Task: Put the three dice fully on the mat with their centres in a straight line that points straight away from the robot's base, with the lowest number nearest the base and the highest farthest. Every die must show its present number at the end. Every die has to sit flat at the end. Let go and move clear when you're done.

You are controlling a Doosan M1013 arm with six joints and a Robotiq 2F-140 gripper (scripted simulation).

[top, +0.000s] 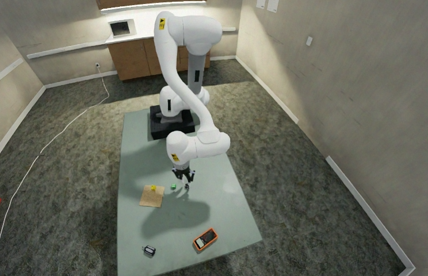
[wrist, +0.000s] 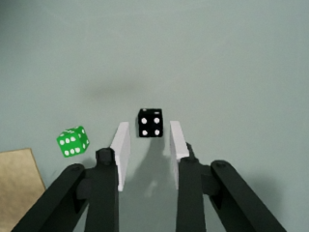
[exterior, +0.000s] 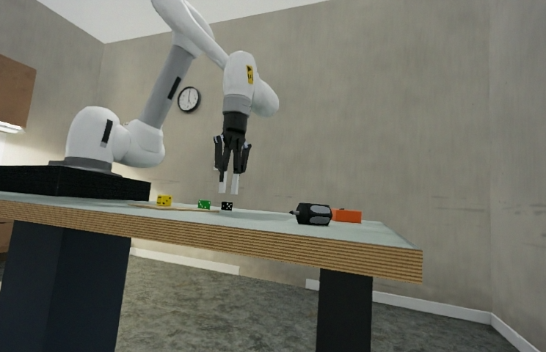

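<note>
Now: hand 7 cm above the black die. Also, from my hand: yellow die: 22 cm to the right, 7 cm below, 1 cm behind; green die: 9 cm to the right, 7 cm below, 1 cm behind; tan mat: 23 cm to the right, 8 cm below, 4 cm ahead.
</note>
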